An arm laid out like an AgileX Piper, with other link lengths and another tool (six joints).
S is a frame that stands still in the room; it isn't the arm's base.
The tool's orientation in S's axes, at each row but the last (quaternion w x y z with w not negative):
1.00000, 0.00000, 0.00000, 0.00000
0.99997, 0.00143, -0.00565, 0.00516
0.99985, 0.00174, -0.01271, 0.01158
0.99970, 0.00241, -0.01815, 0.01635
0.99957, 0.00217, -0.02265, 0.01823
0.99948, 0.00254, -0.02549, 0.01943
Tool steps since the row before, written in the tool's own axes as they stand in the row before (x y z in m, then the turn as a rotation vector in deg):
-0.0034, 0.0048, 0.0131, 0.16, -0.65, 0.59
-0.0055, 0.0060, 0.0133, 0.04, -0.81, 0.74
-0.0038, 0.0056, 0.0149, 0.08, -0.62, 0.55
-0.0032, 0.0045, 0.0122, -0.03, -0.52, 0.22
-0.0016, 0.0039, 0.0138, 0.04, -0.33, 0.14
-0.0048, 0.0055, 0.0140, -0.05, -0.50, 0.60
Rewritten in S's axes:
-0.0034, 0.0048, 0.0131, 0.16, -0.65, 0.59
-0.0057, 0.0059, 0.0133, 0.04, -0.81, 0.74
-0.0043, 0.0055, 0.0148, 0.08, -0.62, 0.55
-0.0038, 0.0043, 0.0121, -0.02, -0.52, 0.22
-0.0024, 0.0038, 0.0137, 0.05, -0.33, 0.14
-0.0057, 0.0052, 0.0138, -0.06, -0.51, 0.59

